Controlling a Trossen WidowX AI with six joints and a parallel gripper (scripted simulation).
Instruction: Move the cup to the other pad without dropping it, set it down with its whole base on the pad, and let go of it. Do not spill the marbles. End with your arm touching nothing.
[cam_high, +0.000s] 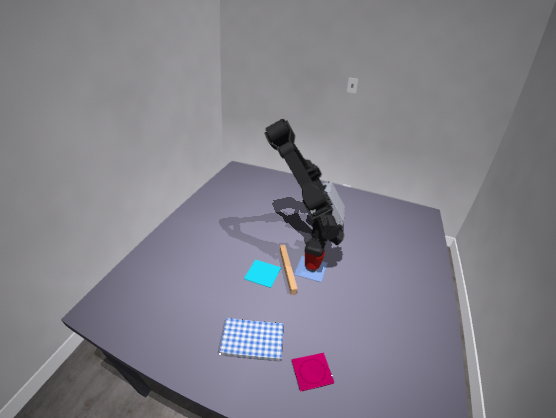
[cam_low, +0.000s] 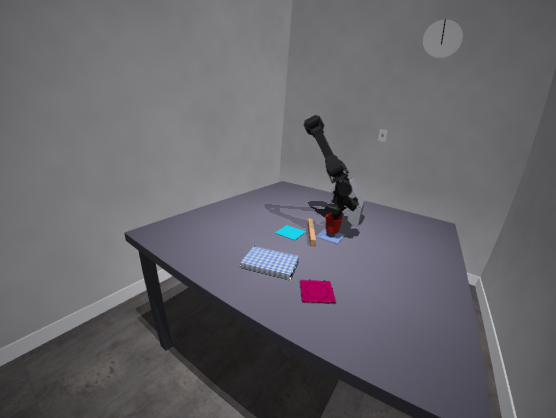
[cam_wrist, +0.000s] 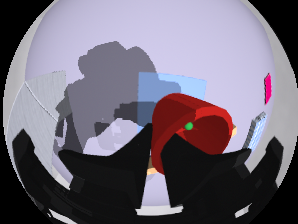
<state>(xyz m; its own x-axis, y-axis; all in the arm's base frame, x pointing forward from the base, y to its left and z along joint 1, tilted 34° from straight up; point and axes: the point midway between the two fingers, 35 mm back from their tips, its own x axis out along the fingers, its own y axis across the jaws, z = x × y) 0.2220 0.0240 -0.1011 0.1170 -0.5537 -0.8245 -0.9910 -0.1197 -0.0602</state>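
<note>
Right now my hand is 30 mm short of the red cup and 50 mm above it. From my hand the other things lie so: wooden bar (80 mm ahead, 80 mm to the right, 90 mm below); cyan pad (130 mm ahead, 160 mm to the right, 110 mm below); green marble (50 mm ahead, 10 mm to the right, 60 mm below).
</note>
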